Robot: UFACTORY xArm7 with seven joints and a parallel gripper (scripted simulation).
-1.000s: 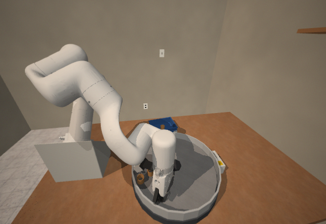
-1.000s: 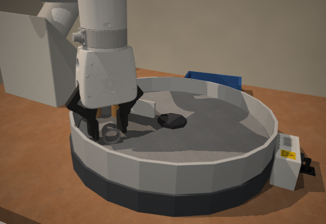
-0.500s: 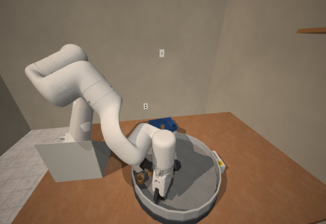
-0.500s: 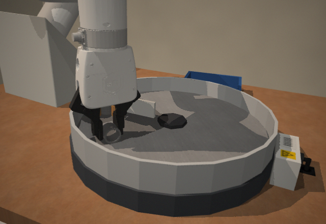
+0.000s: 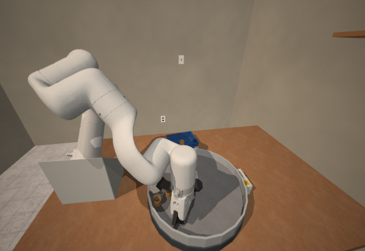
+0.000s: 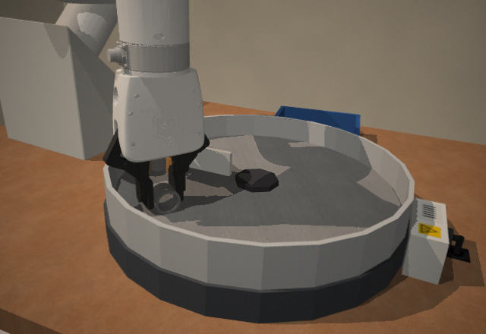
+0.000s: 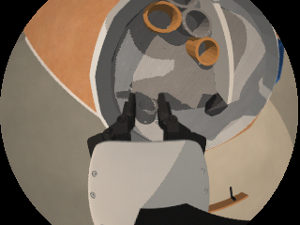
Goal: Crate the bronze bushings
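My gripper is now 120 mm to the right of the turning table, 80 mm short of it and 30 mm above it. From my hand the other things lie so: blue crate 480 mm to the left, 70 mm ahead, 50 mm below.
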